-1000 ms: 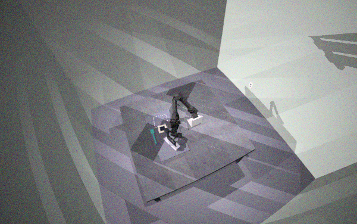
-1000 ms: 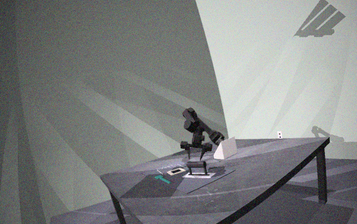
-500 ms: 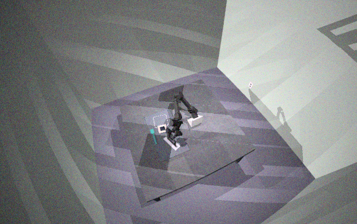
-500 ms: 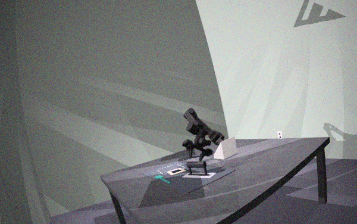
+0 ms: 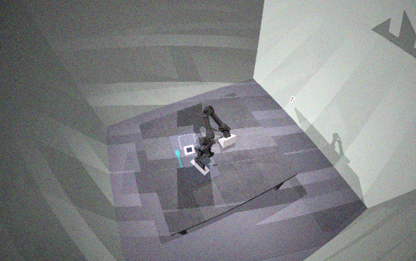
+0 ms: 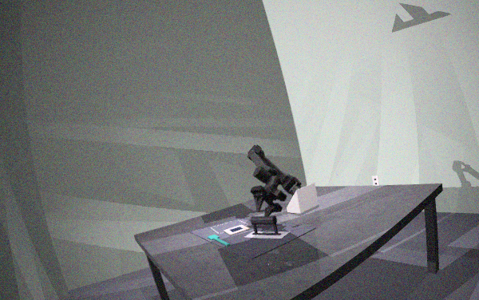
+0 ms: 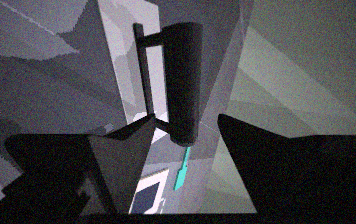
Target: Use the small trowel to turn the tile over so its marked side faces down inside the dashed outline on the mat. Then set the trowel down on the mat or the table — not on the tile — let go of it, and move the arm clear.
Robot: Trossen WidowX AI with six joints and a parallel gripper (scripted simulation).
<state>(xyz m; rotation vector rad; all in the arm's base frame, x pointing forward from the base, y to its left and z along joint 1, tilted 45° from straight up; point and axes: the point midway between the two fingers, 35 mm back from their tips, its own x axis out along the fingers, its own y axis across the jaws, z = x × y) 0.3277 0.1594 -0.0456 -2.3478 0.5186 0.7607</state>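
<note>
The dark mat is 130 mm to the right of my gripper tip, 110 mm below it and 40 mm ahead of it. The rest, counted from my gripper tip: teal trowel 180 mm ahead, 140 mm to the right, 80 mm below; tile 190 mm to the right, 80 mm below, 60 mm ahead.
</note>
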